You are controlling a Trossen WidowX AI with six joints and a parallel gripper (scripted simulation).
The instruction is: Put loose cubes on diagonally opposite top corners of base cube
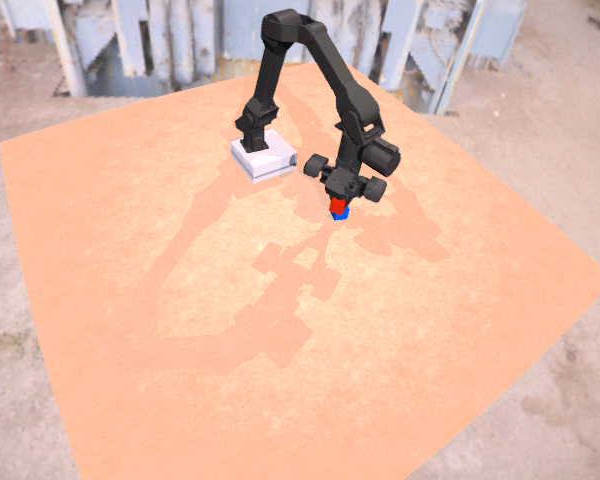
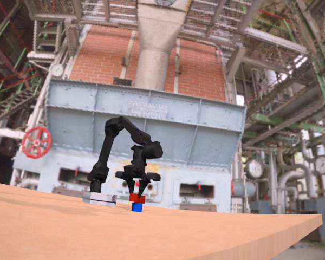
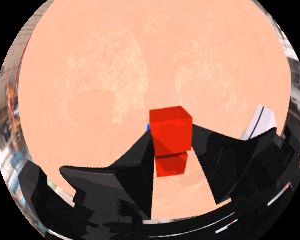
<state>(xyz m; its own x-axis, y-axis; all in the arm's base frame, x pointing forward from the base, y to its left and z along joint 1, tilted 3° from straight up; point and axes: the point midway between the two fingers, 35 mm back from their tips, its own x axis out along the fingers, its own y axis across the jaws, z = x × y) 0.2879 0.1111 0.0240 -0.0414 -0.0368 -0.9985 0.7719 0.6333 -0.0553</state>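
Right now the blue cube is 1 cm behind my gripper tip, 2 cm to the left of it and 4 cm below it.
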